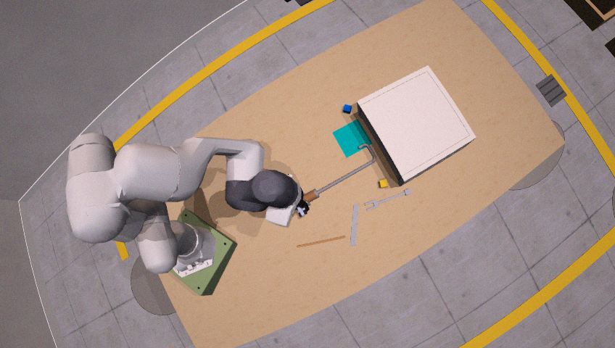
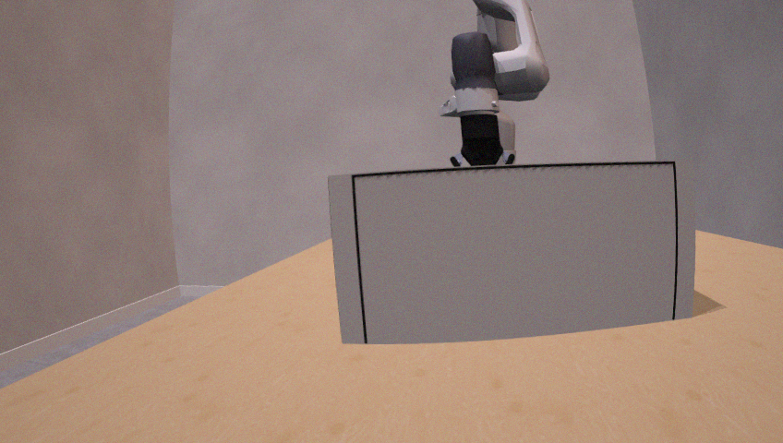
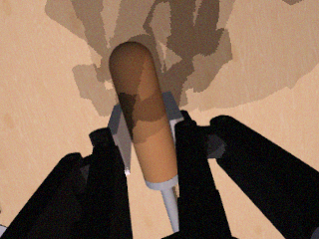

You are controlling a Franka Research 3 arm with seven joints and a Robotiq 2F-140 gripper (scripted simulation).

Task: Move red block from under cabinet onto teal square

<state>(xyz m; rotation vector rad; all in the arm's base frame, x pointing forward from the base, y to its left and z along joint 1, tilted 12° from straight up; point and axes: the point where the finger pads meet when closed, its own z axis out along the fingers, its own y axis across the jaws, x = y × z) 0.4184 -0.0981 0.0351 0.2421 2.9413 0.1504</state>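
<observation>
My gripper is now 270 mm short of the teal square, 70 mm to the right of it and 40 mm above it. From my hand the other things lie so: grey bar 90 mm ahead, 180 mm to the right, 40 mm below; thin wooden stick 40 mm behind, 150 mm to the right, 30 mm below; hook tool 130 mm ahead, 10 mm to the left, 20 mm below.
</observation>
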